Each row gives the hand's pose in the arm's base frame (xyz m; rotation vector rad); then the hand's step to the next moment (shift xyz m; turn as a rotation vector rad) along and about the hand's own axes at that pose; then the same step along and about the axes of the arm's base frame.
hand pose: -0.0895 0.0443 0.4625 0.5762 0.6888 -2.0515
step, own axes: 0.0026 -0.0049 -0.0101 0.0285 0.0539 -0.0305
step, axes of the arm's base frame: -0.0041 0.0074 -0.0078 0.0353 -0.0219 -0.0540
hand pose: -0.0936 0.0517 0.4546 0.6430 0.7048 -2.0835
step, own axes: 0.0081 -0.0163 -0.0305 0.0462 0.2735 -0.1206
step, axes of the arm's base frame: -0.0119 0.0244 -0.0229 0.2248 -0.0811 -0.1854
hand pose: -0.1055 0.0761 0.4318 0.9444 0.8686 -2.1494
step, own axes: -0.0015 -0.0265 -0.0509 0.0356 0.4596 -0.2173
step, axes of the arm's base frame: 0.0002 0.0547 -0.0173 0.4062 -0.1135 -0.2861
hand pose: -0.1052 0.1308 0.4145 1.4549 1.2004 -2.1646
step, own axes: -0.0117 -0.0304 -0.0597 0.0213 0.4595 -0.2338
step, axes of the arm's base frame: 0.0247 0.0614 0.0157 0.4232 -0.1041 -0.2762
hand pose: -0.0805 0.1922 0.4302 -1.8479 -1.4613 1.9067
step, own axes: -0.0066 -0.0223 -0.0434 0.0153 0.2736 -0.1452
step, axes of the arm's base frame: 0.0257 0.0308 0.0286 0.2563 -0.0570 -0.1651
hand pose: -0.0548 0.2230 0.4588 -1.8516 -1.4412 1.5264
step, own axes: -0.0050 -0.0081 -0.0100 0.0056 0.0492 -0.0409
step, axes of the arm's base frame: 0.0053 0.0025 0.0125 0.0587 -0.0031 -0.0258
